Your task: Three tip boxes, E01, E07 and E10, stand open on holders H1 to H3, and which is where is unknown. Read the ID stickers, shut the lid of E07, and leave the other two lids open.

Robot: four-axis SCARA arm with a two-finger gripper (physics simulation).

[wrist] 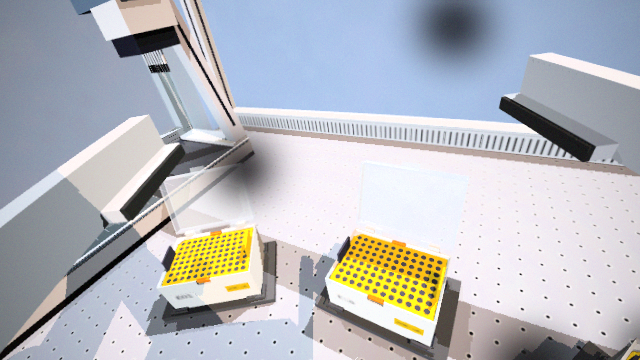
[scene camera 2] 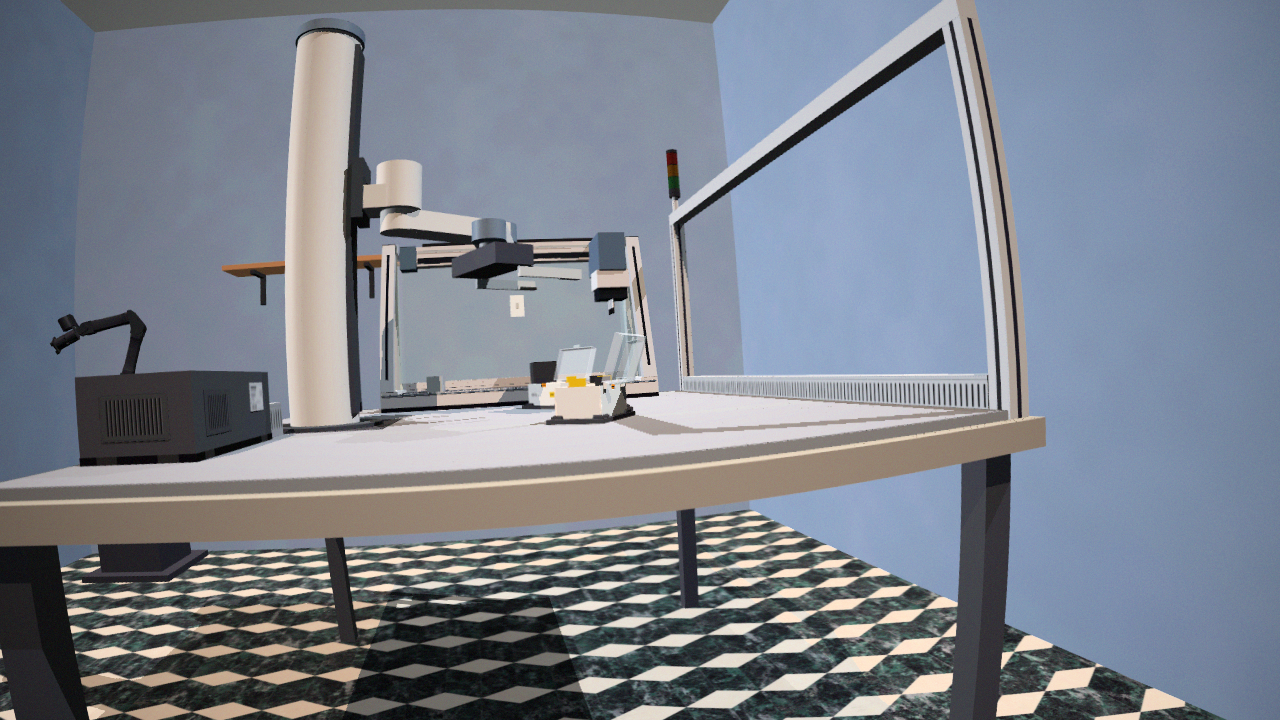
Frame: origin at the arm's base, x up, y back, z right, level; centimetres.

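Where they show: gripper, between the fingertips: (wrist: 333, 107) (scene camera 2: 556, 280).
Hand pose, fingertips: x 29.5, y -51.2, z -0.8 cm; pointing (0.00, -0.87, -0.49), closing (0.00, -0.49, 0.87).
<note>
Things, the pixels of their top centre, and the offset from my fingertips. "*": a spot on its surface instead.
- white tip box, a spot on its surface: (wrist: 215, 295) * dx -25.7, dy +1.7, dz -20.0 cm
- dark holder, a spot on its surface: (wrist: 270, 270) * dx -27.4, dy -5.3, dz -16.6 cm
- second tip box, a spot on its surface: (wrist: 372, 310) * dx -24.7, dy -4.2, dz -0.6 cm
- third box, a spot on its surface: (wrist: 634, 351) * dx -22.5, dy -7.9, dz +21.0 cm
- framed gantry machine, a spot on its surface: (wrist: 207, 65) (scene camera 2: 648, 317) * dx -4.8, dy -33.5, dz -49.6 cm
- dark cabinet, a spot on its surface: (scene camera 2: 170, 416) * dx -22.3, dy +57.9, dz +55.8 cm
My gripper (wrist: 333, 107) (scene camera 2: 529, 278) is open and empty, high above the table, its fingers wide apart. In the wrist view a white tip box (wrist: 215, 295) with yellow tip rack stands at left on a dark holder (wrist: 270, 270), its clear lid (wrist: 210, 202) open. Its sticker is faint and looks like E01. A second tip box (wrist: 372, 310) stands at centre right on its holder (wrist: 452, 295), its clear lid (wrist: 412, 197) open and its sticker too blurred to read. A corner of a third box (wrist: 634, 351) shows at bottom right; its lid and sticker are out of frame.
In the scene view the boxes stand right of the arm's column (scene camera 2: 320, 232). A framed gantry machine (scene camera 2: 640, 313) (wrist: 207, 65) stands behind them. A slotted duct (scene camera 2: 841, 391) (wrist: 380, 131) runs along the table edge. A dark cabinet (scene camera 2: 170, 416) with a small black arm (scene camera 2: 134, 335) stands at left.
</note>
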